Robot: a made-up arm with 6 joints. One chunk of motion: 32 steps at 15 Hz.
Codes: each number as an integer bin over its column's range. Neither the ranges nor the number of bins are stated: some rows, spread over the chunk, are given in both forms.
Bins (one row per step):
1: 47 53 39 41 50 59
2: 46 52 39 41 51 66
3: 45 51 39 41 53 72
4: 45 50 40 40 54 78
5: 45 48 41 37 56 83
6: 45 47 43 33 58 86
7: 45 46 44 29 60 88
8: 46 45 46 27 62 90
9: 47 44 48 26 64 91
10: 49 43 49 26 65 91
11: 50 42 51 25 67 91
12: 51 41 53 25 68 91
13: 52 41 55 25 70 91
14: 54 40 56 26 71 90
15: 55 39 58 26 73 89
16: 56 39 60 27 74 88
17: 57 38 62 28 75 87
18: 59 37 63 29 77 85
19: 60 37 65 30 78 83
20: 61 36 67 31 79 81
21: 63 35 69 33 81 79
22: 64 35 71 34 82 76
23: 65 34 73 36 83 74
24: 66 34 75 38 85 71
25: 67 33 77 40 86 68
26: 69 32 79 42 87 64
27: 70 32 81 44 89 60
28: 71 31 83 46 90 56
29: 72 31 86 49 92 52
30: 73 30 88 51 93 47
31: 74 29 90 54 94 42
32: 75 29 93 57 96 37
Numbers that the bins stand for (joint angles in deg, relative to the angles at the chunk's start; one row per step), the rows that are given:
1: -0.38 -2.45 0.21 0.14 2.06 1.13
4: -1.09 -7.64 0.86 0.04 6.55 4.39
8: -0.74 -16.27 4.74 -1.27 15.52 6.45
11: 0.68 -21.45 7.97 -1.47 21.12 6.63
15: 2.44 -26.64 12.49 -1.37 27.85 6.28
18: 3.86 -30.09 15.73 -1.07 32.33 5.60
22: 5.63 -33.55 20.90 -0.57 37.94 4.05
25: 6.69 -37.00 24.78 0.04 42.42 2.68
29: 8.45 -40.45 30.60 0.95 49.15 -0.07
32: 9.52 -43.91 35.12 1.76 53.64 -2.65
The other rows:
2: -0.74 -4.18 0.21 0.14 3.18 2.33
3: -1.09 -5.91 0.21 0.14 5.42 3.36
5: -1.09 -11.09 1.51 -0.26 8.79 5.25
6: -1.09 -12.82 2.80 -0.67 11.03 5.77
7: -1.09 -14.55 3.44 -1.07 13.27 6.11
9: -0.38 -18.00 6.03 -1.37 17.76 6.63
10: 0.32 -19.73 6.68 -1.37 18.88 6.63
12: 1.03 -23.18 9.26 -1.47 22.24 6.63
13: 1.38 -23.18 10.56 -1.47 24.48 6.63
14: 2.09 -24.91 11.20 -1.37 25.61 6.45
16: 2.80 -26.64 13.79 -1.27 28.97 6.11
17: 3.15 -28.36 15.08 -1.17 30.09 5.94
19: 4.21 -30.09 17.02 -0.97 33.45 5.25
20: 4.57 -31.82 18.31 -0.87 34.58 4.91
21: 5.27 -33.55 19.61 -0.67 36.82 4.57
23: 5.98 -35.27 22.19 -0.36 39.06 3.71
24: 6.33 -35.27 23.48 -0.16 41.30 3.19
26: 7.39 -38.73 26.07 0.24 43.55 1.99
27: 7.75 -38.73 27.36 0.44 45.79 1.30
28: 8.10 -40.45 28.66 0.65 46.91 0.62
30: 8.81 -42.18 31.89 1.15 50.27 -0.93
31: 9.16 -43.91 33.18 1.45 51.39 -1.79

